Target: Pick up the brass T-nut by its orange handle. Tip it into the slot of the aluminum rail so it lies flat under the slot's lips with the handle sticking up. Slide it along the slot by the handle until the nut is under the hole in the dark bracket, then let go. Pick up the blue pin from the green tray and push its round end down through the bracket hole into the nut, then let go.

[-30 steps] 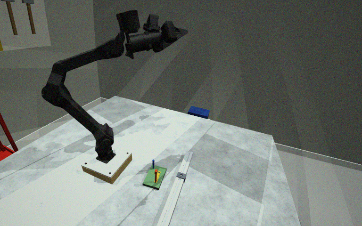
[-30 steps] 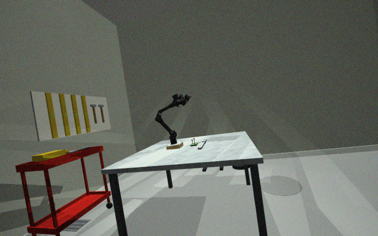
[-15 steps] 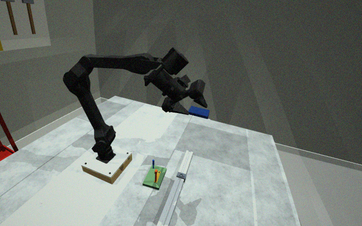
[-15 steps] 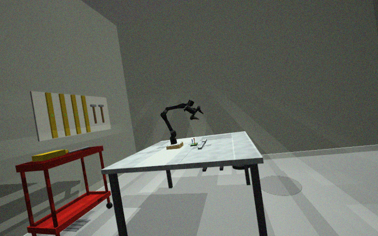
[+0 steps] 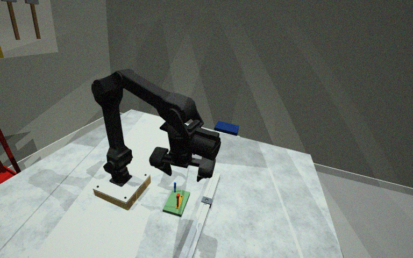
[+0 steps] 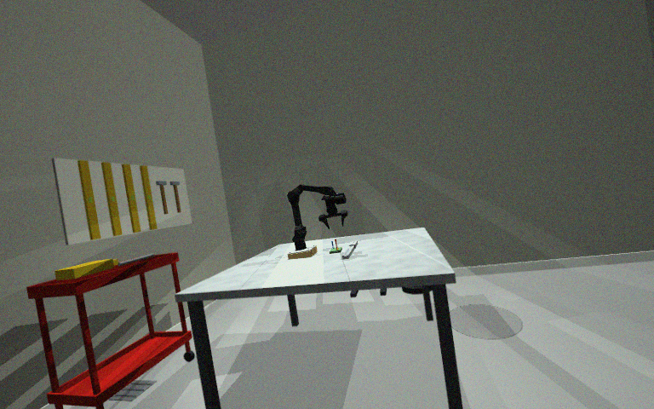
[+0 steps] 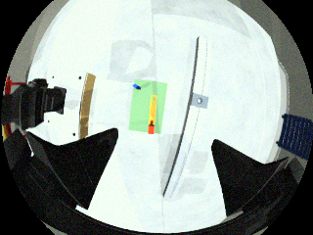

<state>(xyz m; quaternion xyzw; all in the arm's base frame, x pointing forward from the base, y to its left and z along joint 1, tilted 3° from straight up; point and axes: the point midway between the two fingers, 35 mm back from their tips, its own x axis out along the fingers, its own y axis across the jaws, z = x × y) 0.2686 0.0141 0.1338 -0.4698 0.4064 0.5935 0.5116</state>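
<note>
Now: gripper tip 11 cm above the brass T-nut, 2 cm past it and 1 cm to the right of it. The rest, counted from my gripper tip: aluminum rail (14 cm below, 8 cm ahead, 3 cm to the left); then blue pin (13 cm below, 6 cm behind, 5 cm to the left); then green tray (15 cm below, 4 cm behind, 3 cm to the left).
</note>
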